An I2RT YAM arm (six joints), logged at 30 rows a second.
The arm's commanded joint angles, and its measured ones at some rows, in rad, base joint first. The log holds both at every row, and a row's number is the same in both.
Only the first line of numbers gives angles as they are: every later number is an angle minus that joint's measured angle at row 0.
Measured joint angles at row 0:
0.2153, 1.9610, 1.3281, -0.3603, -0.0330, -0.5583
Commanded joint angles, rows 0 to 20:
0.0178, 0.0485, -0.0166, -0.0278, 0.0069, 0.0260
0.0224, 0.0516, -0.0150, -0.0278, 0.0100, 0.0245
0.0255, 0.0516, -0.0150, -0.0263, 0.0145, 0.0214
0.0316, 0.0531, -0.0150, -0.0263, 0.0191, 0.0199
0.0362, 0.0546, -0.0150, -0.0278, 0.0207, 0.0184
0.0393, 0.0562, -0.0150, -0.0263, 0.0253, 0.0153
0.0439, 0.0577, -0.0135, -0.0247, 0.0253, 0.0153
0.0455, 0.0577, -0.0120, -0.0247, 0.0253, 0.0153
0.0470, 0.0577, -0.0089, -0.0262, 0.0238, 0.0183
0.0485, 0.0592, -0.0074, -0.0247, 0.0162, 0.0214
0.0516, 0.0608, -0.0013, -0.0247, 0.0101, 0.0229
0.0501, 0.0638, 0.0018, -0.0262, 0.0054, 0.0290
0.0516, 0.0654, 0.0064, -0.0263, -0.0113, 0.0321
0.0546, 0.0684, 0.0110, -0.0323, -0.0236, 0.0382
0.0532, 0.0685, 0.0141, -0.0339, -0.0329, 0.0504
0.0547, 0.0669, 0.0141, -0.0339, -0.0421, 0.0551
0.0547, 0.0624, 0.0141, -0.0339, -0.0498, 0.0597
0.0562, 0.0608, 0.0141, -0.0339, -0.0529, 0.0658
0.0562, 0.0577, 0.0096, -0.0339, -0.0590, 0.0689
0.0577, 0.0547, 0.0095, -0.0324, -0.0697, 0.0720
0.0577, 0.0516, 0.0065, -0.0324, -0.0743, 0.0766
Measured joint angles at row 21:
0.0348, 0.0156, 0.0187, 0.0084, 0.0042, 0.0275
